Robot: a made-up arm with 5 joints.
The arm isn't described. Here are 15 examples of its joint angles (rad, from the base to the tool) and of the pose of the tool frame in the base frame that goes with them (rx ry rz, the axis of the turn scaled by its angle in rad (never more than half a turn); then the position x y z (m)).
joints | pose
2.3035 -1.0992 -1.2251 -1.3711 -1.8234 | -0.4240 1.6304 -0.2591 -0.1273 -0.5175 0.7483
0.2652 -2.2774 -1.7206 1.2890 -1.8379 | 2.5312 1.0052 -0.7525 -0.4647 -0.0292 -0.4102
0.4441 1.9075 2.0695 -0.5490 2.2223 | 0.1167 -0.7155 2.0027 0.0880 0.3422 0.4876
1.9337 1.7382 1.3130 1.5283 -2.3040 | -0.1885 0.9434 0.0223 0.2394 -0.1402 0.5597
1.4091 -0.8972 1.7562 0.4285 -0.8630 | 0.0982 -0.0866 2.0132 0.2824 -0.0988 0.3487
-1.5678 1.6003 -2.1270 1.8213 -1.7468 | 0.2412 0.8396 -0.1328 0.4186 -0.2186 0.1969
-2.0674 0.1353 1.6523 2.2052 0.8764 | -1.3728 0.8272 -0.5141 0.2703 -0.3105 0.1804
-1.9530 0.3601 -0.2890 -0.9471 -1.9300 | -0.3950 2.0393 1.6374 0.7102 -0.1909 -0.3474
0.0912 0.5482 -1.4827 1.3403 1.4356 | 0.2774 0.1574 0.9814 0.0469 0.0283 -0.4050
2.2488 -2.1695 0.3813 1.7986 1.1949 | 0.8640 -1.1409 2.5837 -0.3382 0.2184 0.4335
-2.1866 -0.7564 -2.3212 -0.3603 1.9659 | -1.1048 1.0914 1.5943 0.7948 0.1373 -0.1511
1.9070 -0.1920 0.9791 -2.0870 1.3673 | -0.9661 1.3771 -1.6206 -0.1014 -0.4580 0.7771
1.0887 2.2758 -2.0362 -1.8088 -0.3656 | -0.8823 0.7701 2.5803 -0.2062 0.2725 -0.2735
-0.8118 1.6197 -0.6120 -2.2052 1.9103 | -2.4701 0.2437 -0.2501 0.3431 0.4007 -0.2147
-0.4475 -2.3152 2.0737 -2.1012 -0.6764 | 1.5597 -2.5888 -0.0136 0.2924 -0.3200 0.1389
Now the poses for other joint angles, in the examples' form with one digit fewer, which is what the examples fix.
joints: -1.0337 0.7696 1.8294 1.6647 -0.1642
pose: -0.752 0.635 0.259 0.002 -0.233 0.041
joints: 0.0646 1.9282 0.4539 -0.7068 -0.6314
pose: -1.334 0.150 -2.220 -0.511 0.517 0.086
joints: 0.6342 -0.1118 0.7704 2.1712 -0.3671
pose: 0.611 0.965 2.166 -0.203 -0.174 -0.064
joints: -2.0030 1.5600 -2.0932 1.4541 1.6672
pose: 0.029 -2.425 0.156 0.239 -0.195 0.475
